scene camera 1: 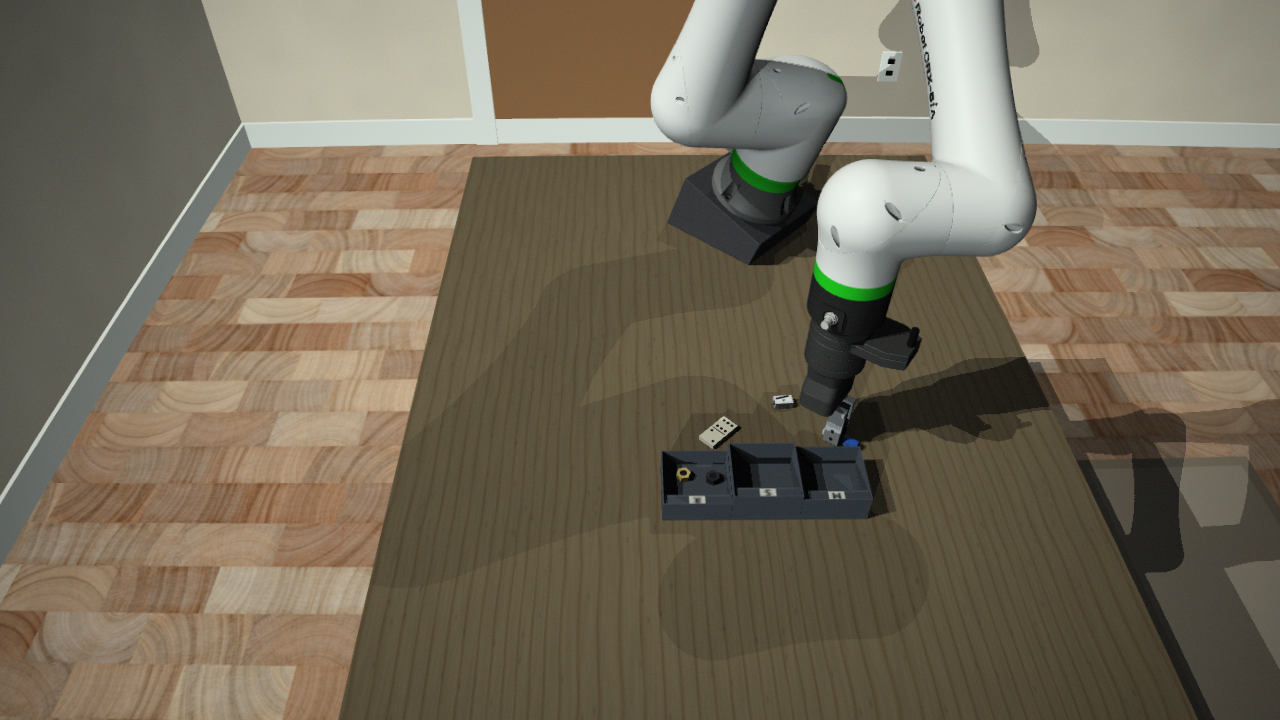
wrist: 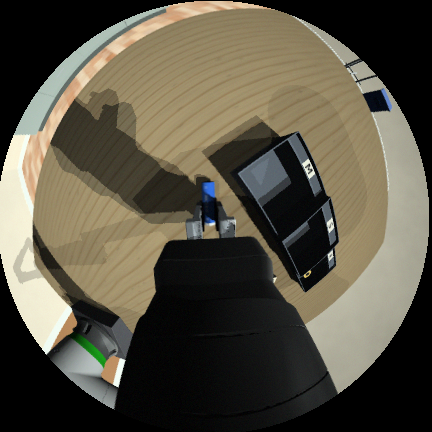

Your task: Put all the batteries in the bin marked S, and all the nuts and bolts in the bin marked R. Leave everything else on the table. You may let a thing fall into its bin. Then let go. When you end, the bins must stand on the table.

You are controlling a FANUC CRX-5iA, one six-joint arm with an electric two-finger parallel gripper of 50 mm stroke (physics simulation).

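Frame: origin at the arm's base, x ahead, y left, z up, level; millimetres.
Where they show: gripper, between the fingertips: (scene camera 1: 834, 436) (wrist: 208, 210); arm's base, origin of its link: (scene camera 1: 753, 190) (wrist: 96, 336).
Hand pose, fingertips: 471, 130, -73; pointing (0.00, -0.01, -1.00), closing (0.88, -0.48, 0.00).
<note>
Things, the pixels of their centre, and the offset from my fingertips, as dx, dy, dz. "spot": a spot on its surface instead. Level surfaces: height alone.
- blue battery, middle of its body: (wrist: 208, 203) (scene camera 1: 840, 438) +4, +7, +3
- bin marked S, a spot on its surface: (scene camera 1: 767, 505) spot: +143, -88, +24
- bin marked R, a spot on its surface: (scene camera 1: 696, 511) spot: +154, -172, +13
- brass nut, middle of its body: (scene camera 1: 683, 474) (wrist: 305, 272) +95, -193, +7
- bolt, middle of its body: (scene camera 1: 712, 477) +95, -156, +7
- table, height of its surface: dz -5
- white domino, middle of its body: (scene camera 1: 718, 432) +11, -154, -1
- small silvery-white object, middle of its body: (scene camera 1: 782, 402) -54, -69, +1
My gripper (scene camera 1: 839, 434) (wrist: 208, 210) is shut on a blue battery (scene camera 1: 851, 443) (wrist: 209, 195), just behind the bin marked M (scene camera 1: 836, 507) (wrist: 260, 212). Whether the battery touches the table I cannot tell. The bin marked S (scene camera 1: 767, 505) (wrist: 309, 257) is the middle one and shows no thing inside. The bin marked R (scene camera 1: 696, 511), at the left end in the scene view, holds a brass nut (scene camera 1: 683, 473) (wrist: 307, 274) and a dark nut or bolt (scene camera 1: 714, 478). The three bins stand in a row on the table (scene camera 1: 537, 626).
A white domino (scene camera 1: 718, 431) lies behind the R bin. A small silvery-white object (scene camera 1: 783, 402) lies behind the S bin, left of the gripper in the scene view. The robot's base (scene camera 1: 738, 219) stands at the back of the table.
</note>
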